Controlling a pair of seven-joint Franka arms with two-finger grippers.
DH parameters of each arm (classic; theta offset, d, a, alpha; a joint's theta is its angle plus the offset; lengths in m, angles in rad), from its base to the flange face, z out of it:
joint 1: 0 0.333 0 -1.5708
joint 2: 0 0 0 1.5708
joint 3: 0 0.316 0.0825 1.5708
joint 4: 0 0 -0.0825 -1.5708
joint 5: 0 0.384 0 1.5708
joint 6: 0 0 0.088 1.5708
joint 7: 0 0.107 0 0
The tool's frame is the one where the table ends.
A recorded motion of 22 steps. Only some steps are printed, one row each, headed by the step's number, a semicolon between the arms.
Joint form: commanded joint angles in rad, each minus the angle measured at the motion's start. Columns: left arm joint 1, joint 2, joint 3, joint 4, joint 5, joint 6, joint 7; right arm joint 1, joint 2, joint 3, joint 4, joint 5, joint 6, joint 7.
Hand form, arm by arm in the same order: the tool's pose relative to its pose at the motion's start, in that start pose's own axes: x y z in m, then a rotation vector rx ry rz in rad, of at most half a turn. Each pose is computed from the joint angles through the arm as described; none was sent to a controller.
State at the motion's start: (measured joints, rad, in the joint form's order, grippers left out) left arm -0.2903 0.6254 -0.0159 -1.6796 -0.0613 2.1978 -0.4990; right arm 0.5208 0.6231 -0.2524 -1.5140 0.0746 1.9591 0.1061
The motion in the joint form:
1: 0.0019 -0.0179 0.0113 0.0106 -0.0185 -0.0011 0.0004; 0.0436 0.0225 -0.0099 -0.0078 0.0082 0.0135 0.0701
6: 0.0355 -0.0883 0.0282 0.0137 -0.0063 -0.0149 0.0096; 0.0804 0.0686 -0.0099 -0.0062 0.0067 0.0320 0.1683
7: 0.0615 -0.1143 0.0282 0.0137 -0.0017 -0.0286 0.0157; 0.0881 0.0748 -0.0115 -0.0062 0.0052 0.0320 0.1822
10: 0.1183 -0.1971 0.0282 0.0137 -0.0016 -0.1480 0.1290; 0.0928 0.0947 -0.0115 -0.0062 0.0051 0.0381 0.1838
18: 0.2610 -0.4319 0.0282 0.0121 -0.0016 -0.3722 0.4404; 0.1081 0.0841 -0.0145 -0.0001 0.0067 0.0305 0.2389
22: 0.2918 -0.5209 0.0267 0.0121 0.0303 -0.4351 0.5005; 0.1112 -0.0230 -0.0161 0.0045 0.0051 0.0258 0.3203
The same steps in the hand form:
1: 0.0060 -0.0040 -0.0172 -0.0228 0.0197 -0.0204; -0.0030 -0.0250 0.0150 -0.0114 -0.0100 0.0390
6: 0.0194 -0.0314 -0.0668 -0.0404 0.0810 -0.0485; -0.0042 -0.0518 0.0419 -0.0358 -0.0260 0.0984
7: 0.0248 -0.0475 -0.0839 -0.0452 0.0937 -0.0646; -0.0051 -0.0562 0.0457 -0.0422 -0.0296 0.1053
10: 0.0228 -0.0867 -0.1292 -0.0338 0.0616 -0.0037; -0.0049 -0.0599 0.0584 -0.0512 -0.0404 0.1014
18: -0.0072 -0.1868 -0.2577 -0.0450 0.0774 0.1785; -0.0068 -0.0686 0.0483 -0.0494 -0.0291 0.1448
22: -0.0301 -0.2121 -0.3036 -0.0185 0.1088 0.2186; -0.0123 -0.0655 -0.0258 0.0061 0.0635 0.2274

